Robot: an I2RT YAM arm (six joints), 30 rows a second.
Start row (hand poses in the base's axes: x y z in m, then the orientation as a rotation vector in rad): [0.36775 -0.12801 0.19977 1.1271 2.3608 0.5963]
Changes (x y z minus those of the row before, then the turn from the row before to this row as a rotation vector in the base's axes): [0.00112 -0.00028 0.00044 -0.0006 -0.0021 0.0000]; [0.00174 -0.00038 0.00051 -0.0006 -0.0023 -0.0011]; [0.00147 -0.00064 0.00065 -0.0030 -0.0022 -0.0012]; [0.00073 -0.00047 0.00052 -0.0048 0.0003 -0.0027]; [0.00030 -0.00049 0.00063 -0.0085 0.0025 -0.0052]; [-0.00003 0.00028 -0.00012 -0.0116 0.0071 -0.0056]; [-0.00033 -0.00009 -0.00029 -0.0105 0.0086 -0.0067]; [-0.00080 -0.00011 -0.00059 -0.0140 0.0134 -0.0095]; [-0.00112 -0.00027 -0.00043 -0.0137 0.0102 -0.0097]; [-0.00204 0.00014 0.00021 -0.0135 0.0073 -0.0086]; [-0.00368 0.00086 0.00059 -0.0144 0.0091 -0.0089]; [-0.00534 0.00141 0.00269 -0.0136 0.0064 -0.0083]
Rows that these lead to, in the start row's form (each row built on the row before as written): [0.36887 -0.12829 0.20021 1.1257 2.3591 0.5965]; [0.37061 -0.12867 0.20072 1.1254 2.3564 0.5964]; [0.37208 -0.12931 0.20137 1.1242 2.3538 0.5932]; [0.37281 -0.12978 0.20189 1.1253 2.3524 0.5862]; [0.37311 -0.13027 0.20252 1.1287 2.3512 0.5728]; [0.37308 -0.12999 0.20240 1.1336 2.3537 0.5534]; [0.37275 -0.13008 0.20211 1.1410 2.3565 0.5342]; [0.37195 -0.13019 0.20152 1.1524 2.3614 0.5075]; [0.37083 -0.13046 0.20109 1.1624 2.3632 0.4825]; [0.36879 -0.13032 0.20130 1.1697 2.3631 0.4595]; [0.36511 -0.12946 0.20189 1.1778 2.3641 0.4343]; [0.35977 -0.12805 0.20458 1.1841 2.3631 0.4116]
